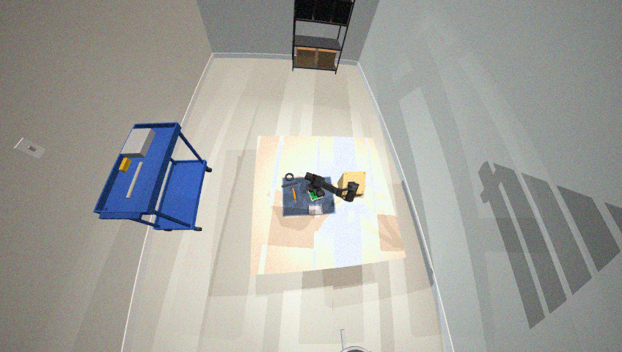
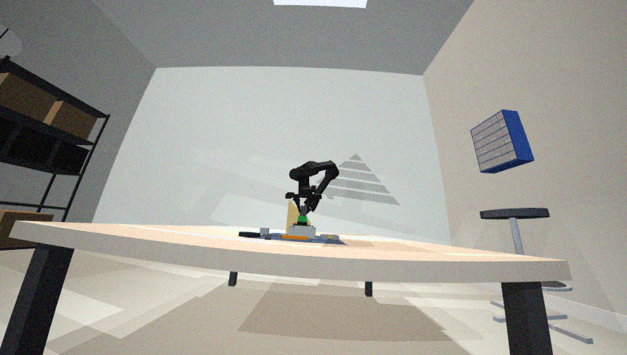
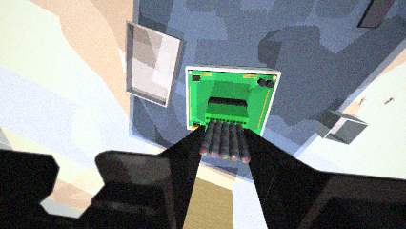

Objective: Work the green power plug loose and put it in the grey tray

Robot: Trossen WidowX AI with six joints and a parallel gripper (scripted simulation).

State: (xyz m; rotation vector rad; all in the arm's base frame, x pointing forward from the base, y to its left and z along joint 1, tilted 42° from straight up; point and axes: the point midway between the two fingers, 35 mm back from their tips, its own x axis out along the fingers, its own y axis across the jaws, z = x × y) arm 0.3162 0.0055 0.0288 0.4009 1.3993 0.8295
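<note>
Right now my gripper tip is 2 cm above the green power plug. From my gripper tip the other things lie so: blue mat (12 cm below, 5 cm ahead); then dark bar (21 cm ahead, 12 cm below, 11 cm to the right).
</note>
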